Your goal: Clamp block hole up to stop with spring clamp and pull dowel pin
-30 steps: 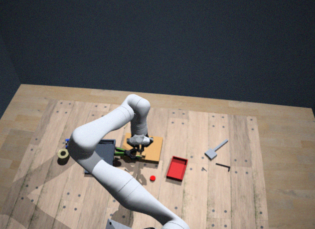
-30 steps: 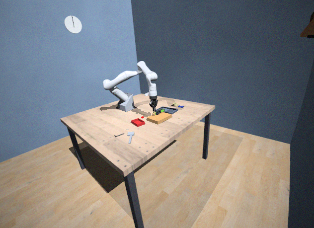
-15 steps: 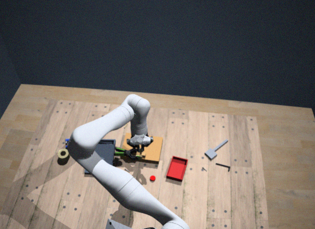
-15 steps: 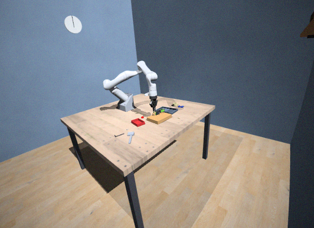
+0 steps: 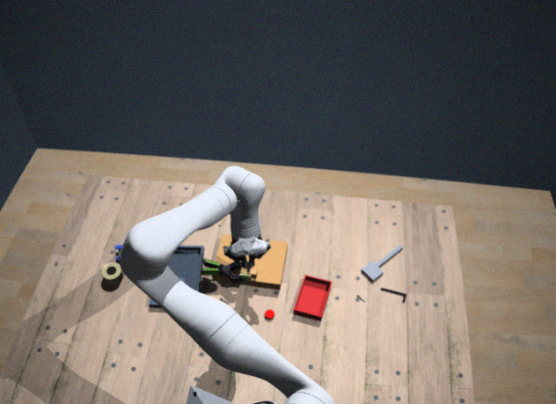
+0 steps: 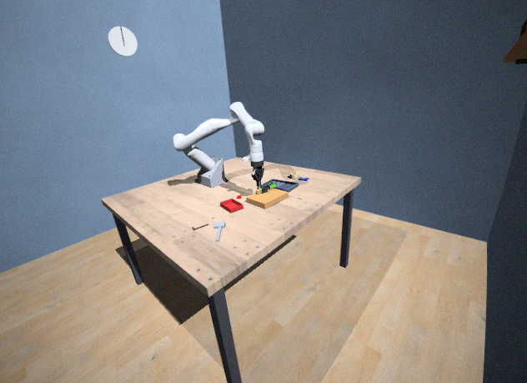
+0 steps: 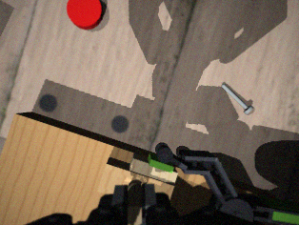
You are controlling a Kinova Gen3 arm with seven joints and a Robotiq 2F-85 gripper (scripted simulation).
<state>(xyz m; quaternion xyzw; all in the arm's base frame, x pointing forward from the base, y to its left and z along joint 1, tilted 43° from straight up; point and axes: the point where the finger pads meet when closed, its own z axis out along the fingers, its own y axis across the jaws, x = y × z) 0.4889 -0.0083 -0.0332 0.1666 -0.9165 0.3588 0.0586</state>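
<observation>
The dowel pin is 2 cm below my hand. Round my hand: bench board: 5 cm ahead, 1 cm to the left, 7 cm below; wooden block: 5 cm below; red disc: 10 cm behind, 8 cm to the right, 9 cm below.
</observation>
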